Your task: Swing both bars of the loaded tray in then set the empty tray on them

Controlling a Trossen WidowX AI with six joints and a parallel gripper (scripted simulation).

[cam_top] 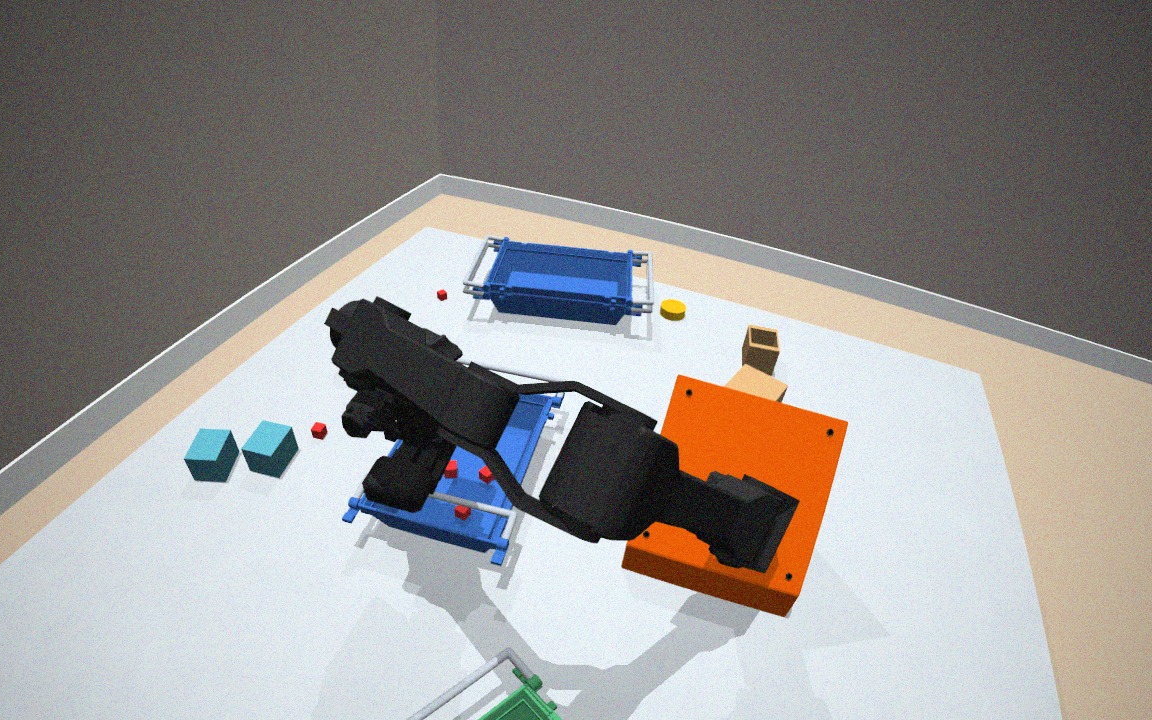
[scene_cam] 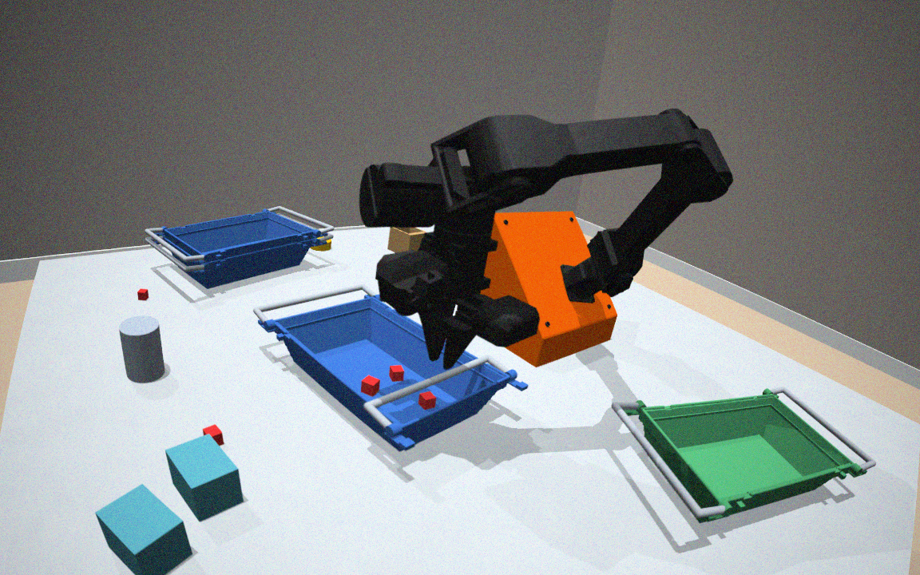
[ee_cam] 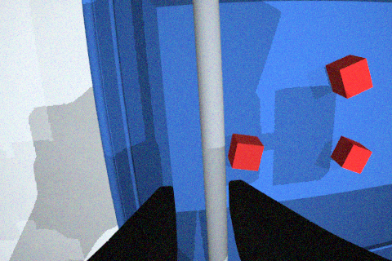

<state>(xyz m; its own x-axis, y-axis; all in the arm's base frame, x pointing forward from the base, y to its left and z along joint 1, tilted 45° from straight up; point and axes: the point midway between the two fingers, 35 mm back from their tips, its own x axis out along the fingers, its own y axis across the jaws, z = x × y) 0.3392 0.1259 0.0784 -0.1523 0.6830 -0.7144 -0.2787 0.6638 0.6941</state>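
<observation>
The green tray is 31 cm behind my gripper tip, 26 cm to the left of it and 4 cm below it. Also, from my gripper tip: brown box: 25 cm behind, 60 cm to the right, 7 cm below; grey cylinder: 33 cm ahead, 19 cm to the right, 5 cm below; yellow disc: 6 cm behind, 65 cm to the right, 8 cm below.
</observation>
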